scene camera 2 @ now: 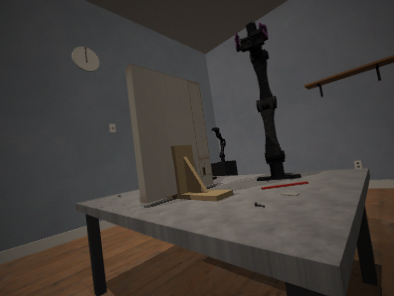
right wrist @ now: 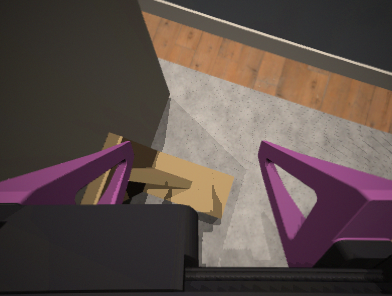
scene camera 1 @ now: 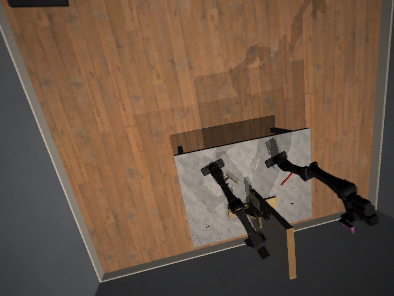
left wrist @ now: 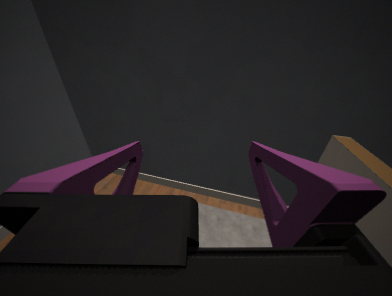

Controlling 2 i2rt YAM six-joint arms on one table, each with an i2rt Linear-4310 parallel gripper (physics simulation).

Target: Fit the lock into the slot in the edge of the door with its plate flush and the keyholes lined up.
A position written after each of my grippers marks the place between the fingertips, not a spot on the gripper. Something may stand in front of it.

My left gripper (left wrist: 195, 147) is open and holds nothing. My right gripper (right wrist: 195, 148) is open, holding nothing. Also in view: a door (scene camera 1: 279, 233) and a wooden bracket (right wrist: 156, 173).
The door shows as well in the right wrist view (right wrist: 77, 77) and in the left wrist view (left wrist: 343, 153).
